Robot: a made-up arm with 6 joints. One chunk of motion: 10 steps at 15 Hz.
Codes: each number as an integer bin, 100 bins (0 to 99) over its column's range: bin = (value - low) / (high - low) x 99, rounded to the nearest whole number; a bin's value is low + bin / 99 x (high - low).
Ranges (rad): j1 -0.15..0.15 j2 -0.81..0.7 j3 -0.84..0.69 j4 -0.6..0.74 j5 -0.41..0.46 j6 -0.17..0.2
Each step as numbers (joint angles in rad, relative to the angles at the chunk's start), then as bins.
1 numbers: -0.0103 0.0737 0.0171 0.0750 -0.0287 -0.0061
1 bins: 46 58 55 50 43 44
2 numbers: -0.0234 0.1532 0.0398 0.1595 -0.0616 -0.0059
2 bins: 42 63 57 56 40 44
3 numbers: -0.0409 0.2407 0.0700 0.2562 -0.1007 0.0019
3 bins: 36 69 59 63 35 46
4 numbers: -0.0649 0.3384 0.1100 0.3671 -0.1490 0.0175
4 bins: 28 75 61 71 30 50
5 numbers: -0.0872 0.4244 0.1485 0.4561 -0.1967 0.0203
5 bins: 21 81 64 78 24 51
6 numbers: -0.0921 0.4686 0.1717 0.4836 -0.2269 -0.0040
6 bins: 19 84 65 80 21 44
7 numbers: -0.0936 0.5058 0.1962 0.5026 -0.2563 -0.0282
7 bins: 19 86 67 81 17 38
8 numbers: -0.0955 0.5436 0.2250 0.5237 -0.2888 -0.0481
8 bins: 18 89 69 83 14 33
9 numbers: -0.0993 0.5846 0.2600 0.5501 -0.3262 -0.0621
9 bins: 17 91 71 85 10 29
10 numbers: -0.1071 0.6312 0.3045 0.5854 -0.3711 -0.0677
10 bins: 14 94 74 88 4 27
